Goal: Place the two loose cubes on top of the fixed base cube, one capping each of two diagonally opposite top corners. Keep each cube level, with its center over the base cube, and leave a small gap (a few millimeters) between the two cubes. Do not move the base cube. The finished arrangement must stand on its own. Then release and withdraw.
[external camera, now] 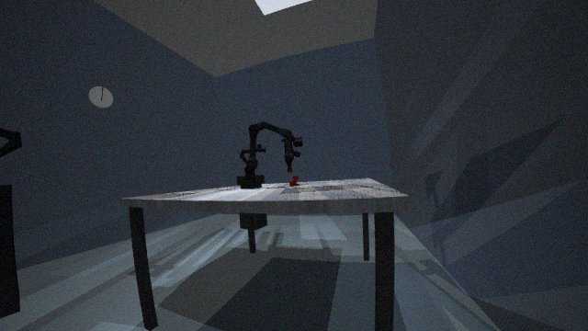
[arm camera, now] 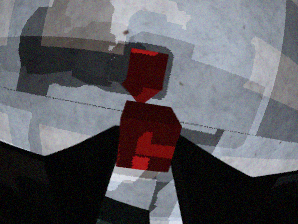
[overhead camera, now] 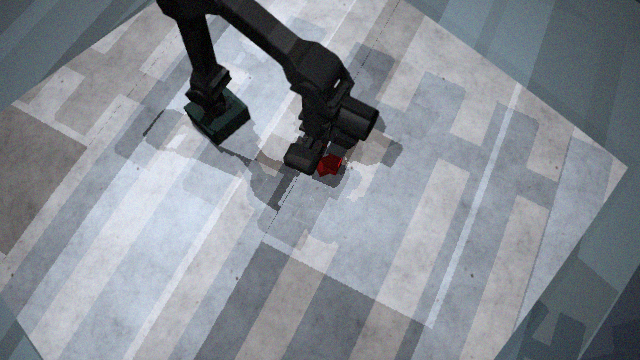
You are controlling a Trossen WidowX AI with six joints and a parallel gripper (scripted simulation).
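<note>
Right now my gripper tip is 70 mm above the red cube, 30 mm short of it and 20 mm to the right of it.
</note>
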